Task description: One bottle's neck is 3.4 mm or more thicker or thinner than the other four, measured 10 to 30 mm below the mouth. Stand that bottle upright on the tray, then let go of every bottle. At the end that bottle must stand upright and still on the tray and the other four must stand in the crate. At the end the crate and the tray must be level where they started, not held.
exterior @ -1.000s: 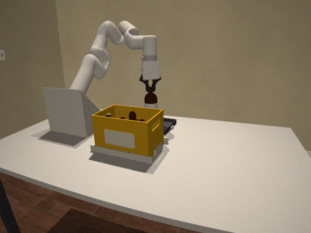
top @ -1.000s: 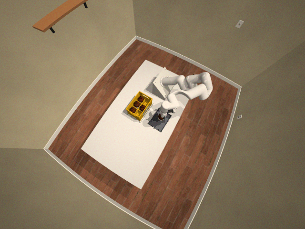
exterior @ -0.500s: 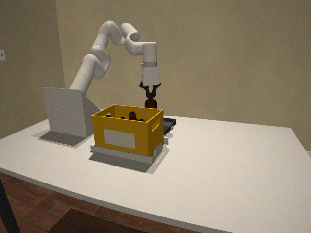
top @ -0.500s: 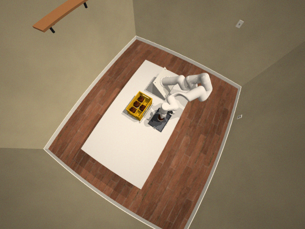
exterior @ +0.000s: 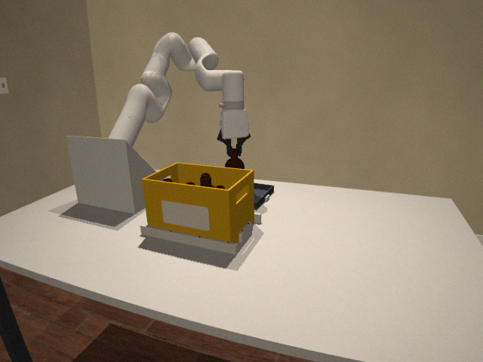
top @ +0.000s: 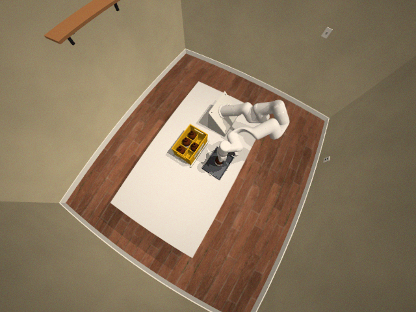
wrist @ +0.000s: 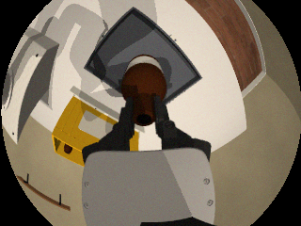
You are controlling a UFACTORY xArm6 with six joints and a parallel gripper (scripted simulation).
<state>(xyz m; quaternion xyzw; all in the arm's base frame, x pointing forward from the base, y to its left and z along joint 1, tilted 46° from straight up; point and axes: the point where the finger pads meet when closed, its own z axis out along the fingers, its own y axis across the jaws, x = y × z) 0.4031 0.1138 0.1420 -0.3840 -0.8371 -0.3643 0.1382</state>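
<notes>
The dark grey tray is 170 mm below my hand. The rest, counted from my hand: yellow crate: 290 mm to the right, 90 mm below; glass bottle: 80 mm ahead, 340 mm to the right, 90 mm below.
</notes>
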